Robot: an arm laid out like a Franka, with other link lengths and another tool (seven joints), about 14 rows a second.
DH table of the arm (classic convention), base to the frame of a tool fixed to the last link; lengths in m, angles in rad. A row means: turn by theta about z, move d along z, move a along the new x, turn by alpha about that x. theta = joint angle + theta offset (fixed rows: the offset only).
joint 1: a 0; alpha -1.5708; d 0.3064; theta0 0
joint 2: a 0; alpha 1.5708; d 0; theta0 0
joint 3: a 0.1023; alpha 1.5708; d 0.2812; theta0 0
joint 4: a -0.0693; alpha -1.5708; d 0; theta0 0
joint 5: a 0; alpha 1.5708; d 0.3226; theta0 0
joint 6: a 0.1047; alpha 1.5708; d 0; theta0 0
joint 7: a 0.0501; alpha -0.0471; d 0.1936; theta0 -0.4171
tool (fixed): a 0; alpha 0; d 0.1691; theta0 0
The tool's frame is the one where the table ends.
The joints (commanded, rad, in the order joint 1, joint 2, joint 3, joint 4, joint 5, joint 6, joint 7), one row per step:
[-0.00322, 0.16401, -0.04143, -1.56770, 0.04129, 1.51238, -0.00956]
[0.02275, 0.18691, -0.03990, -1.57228, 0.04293, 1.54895, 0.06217]
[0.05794, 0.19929, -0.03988, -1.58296, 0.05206, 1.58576, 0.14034]
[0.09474, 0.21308, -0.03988, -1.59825, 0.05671, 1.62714, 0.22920]
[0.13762, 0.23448, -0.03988, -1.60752, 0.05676, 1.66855, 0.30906]
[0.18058, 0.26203, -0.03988, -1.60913, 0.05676, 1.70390, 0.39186]
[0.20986, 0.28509, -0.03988, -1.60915, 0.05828, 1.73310, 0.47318]
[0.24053, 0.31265, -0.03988, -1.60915, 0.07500, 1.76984, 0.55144]
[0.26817, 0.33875, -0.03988, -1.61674, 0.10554, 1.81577, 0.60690]
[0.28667, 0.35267, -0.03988, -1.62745, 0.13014, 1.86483, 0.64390]
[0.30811, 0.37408, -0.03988, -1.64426, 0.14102, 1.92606, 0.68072]
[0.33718, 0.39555, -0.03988, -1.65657, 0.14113, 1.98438, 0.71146]
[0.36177, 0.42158, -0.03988, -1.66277, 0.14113, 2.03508, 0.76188]
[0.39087, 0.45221, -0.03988, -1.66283, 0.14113, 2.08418, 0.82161]
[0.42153, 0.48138, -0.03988, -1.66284, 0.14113, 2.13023, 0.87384]
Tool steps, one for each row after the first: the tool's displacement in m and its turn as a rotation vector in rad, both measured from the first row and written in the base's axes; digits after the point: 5 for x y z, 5 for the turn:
[0.01024, 0.01167, -0.01211, -0.01476, -0.00611, -0.04414]
[0.01857, 0.03055, -0.02064, -0.02229, -0.01656, -0.08881]
[0.02552, 0.04855, -0.03157, -0.03532, -0.02518, -0.14219]
[0.03213, 0.06942, -0.04439, -0.05016, -0.03364, -0.17977]
[0.03708, 0.09076, -0.05819, -0.06568, -0.03817, -0.21977]
[0.04107, 0.10500, -0.06927, -0.07887, -0.04222, -0.27228]
[0.04501, 0.12559, -0.08236, -0.07680, -0.04431, -0.32642]
[0.04782, 0.14965, -0.09685, -0.05794, -0.04357, -0.36836]
[0.05383, 0.16745, -0.10477, -0.03610, -0.05521, -0.40155]
[0.05987, 0.18224, -0.11873, -0.02681, -0.07052, -0.42843]
[0.06517, 0.19930, -0.13106, -0.02311, -0.09182, -0.43681]
[0.06908, 0.21272, -0.14450, -0.02434, -0.10600, -0.46788]
[0.07193, 0.22901, -0.15841, -0.02556, -0.11923, -0.50332]
[0.07272, 0.24664, -0.17171, -0.02501, -0.13135, -0.52940]

